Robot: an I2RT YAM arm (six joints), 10 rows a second.
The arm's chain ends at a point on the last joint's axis. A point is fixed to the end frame.
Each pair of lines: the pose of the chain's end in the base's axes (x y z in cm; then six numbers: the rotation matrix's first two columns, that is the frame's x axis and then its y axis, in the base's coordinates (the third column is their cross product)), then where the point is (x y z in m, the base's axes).
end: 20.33, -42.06, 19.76, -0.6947, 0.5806, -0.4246, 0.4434, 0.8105, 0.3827
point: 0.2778 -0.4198 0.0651
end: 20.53, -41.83, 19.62, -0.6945, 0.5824, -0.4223, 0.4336, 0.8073, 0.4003
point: 0.2811 -0.4148 0.0645
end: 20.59, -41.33, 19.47, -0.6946, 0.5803, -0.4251, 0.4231, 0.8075, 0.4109
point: 0.2831 -0.4082 0.0638
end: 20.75, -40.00, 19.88, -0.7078, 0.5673, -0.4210, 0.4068, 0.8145, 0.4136
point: 0.2843 -0.3927 0.0678
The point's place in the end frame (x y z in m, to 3 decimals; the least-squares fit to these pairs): 0.005 -0.017 0.151
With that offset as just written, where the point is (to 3 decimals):
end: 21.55, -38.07, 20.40, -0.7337, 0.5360, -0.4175, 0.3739, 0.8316, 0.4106
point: 0.291 -0.370 0.073
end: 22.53, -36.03, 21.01, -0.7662, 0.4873, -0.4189, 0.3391, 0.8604, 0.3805
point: 0.298 -0.350 0.077
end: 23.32, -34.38, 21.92, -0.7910, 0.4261, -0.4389, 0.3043, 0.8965, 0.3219
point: 0.304 -0.339 0.085
